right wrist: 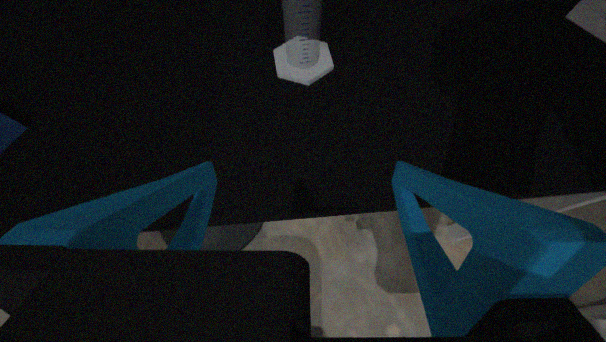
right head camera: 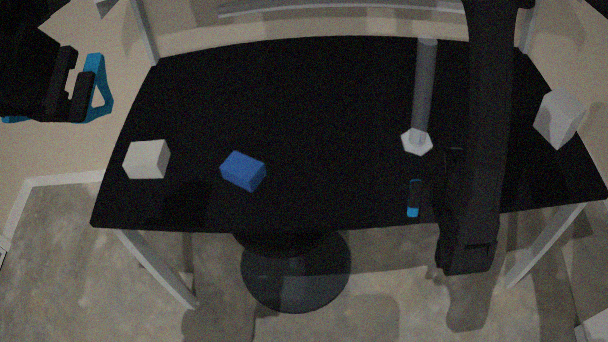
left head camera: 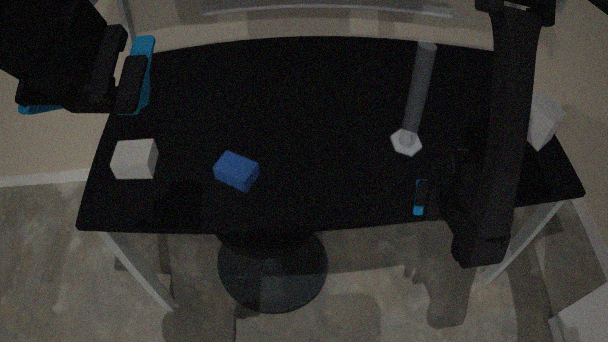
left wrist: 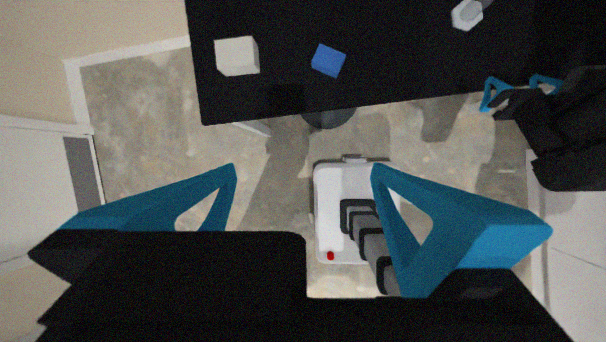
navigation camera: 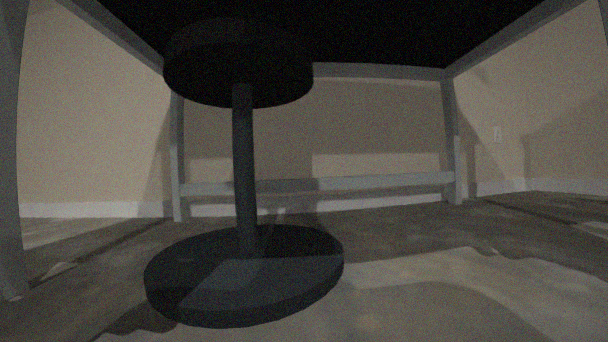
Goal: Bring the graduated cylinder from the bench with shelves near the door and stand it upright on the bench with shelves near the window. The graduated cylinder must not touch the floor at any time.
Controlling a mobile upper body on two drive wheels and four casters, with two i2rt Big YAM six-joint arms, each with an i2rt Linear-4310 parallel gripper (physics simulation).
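Frame: origin at the left arm's base, x ahead, y left, z up, level; millimetres.
Seen in the pictures: left gripper, fingertip midpoint: (right head camera: 82,107) (left head camera: 109,99) (left wrist: 303,170); right gripper, fingertip midpoint: (right wrist: 304,171) (right head camera: 438,183) (left head camera: 438,182) (left wrist: 510,77).
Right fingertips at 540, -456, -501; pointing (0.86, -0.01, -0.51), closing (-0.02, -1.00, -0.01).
Pixels of each thing's top centre, then the offset from my right fingertips to it, as dx, dy, dz. Level surfaces: height alone.
- graduated cylinder at its top centre: (right head camera: 427,40) (left head camera: 427,44) +240, -1, +174
- black-topped bench at its surface level: dz -147
- white box at its top centre: (left head camera: 131,151) (right head camera: 142,152) (left wrist: 234,52) +160, +708, -89
- blue block at its top centre: (left head camera: 235,165) (right head camera: 241,165) (left wrist: 328,58) +129, +417, -107
- pale block at its top centre: (right head camera: 566,101) (left head camera: 547,105) +313, -514, -17
The graduated cylinder (left head camera: 419,95) (right head camera: 424,90) (left wrist: 467,14) (right wrist: 303,30), a clear tube on a white hexagonal foot, stands upright on a black-topped bench (left head camera: 300,100) (right head camera: 300,100) (left wrist: 400,50) (right wrist: 150,100). My right gripper (right wrist: 304,171) is open with nothing between its fingers; in the right wrist view the cylinder's foot lies beyond the fingertips. In both head views the right gripper is near the bench's front edge, nearer than the cylinder, partly hidden by its arm. My left gripper (left wrist: 303,170) is open and empty, to the left of the bench in both head views.
A white box (left head camera: 134,159) (right head camera: 146,159) (left wrist: 237,56) and a blue block (left head camera: 236,171) (right head camera: 243,171) (left wrist: 328,60) lie on the bench's left part. A pale block (left head camera: 545,122) (right head camera: 559,119) is at its right end. A dark round stool (left head camera: 272,272) (right head camera: 296,272) (navigation camera: 245,280) stands under the front edge.
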